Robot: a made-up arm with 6 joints.
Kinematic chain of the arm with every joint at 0, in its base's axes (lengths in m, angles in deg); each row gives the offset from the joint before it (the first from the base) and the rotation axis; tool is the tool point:
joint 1: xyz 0 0 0.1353 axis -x
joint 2: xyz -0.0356 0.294 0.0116 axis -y
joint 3: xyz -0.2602 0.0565 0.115 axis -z
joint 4: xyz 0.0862 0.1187 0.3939 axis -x
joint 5: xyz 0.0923 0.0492 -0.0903 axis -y
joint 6: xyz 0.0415 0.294 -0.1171 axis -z
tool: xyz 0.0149 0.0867 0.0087
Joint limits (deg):
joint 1: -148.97..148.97
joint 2: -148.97..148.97
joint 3: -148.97..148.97
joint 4: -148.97..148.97
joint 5: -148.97..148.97
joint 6: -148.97..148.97
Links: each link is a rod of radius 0.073 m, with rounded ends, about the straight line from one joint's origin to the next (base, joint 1, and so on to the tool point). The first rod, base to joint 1, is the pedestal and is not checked.
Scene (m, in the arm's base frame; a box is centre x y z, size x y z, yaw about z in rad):
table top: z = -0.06
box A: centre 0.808 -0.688 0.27 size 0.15 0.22 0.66 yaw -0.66
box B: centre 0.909 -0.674 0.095 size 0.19 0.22 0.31 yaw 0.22
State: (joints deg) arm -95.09 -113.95 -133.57 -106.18 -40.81 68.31
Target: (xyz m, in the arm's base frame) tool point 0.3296 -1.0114 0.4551
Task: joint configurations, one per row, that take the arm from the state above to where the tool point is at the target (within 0.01 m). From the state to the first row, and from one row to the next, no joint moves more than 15 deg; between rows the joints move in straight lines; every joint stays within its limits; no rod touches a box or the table.
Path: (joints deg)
1: -85.05 -107.93 -126.05 -102.17 -28.15 64.90
2: -75.02 -101.91 -118.52 -98.15 -15.49 61.48
3: -64.98 -95.89 -111.00 -94.14 -2.83 58.07
4: -54.94 -89.87 -103.47 -90.13 9.83 54.65
5: -62.38 -82.33 -110.76 -88.65 -2.79 59.74
6: -69.81 -74.79 -118.04 -87.16 -15.42 64.83
7: -77.25 -67.25 -125.33 -85.68 -28.04 69.92
8: -84.68 -59.71 -132.61 -84.19 -40.66 75.01

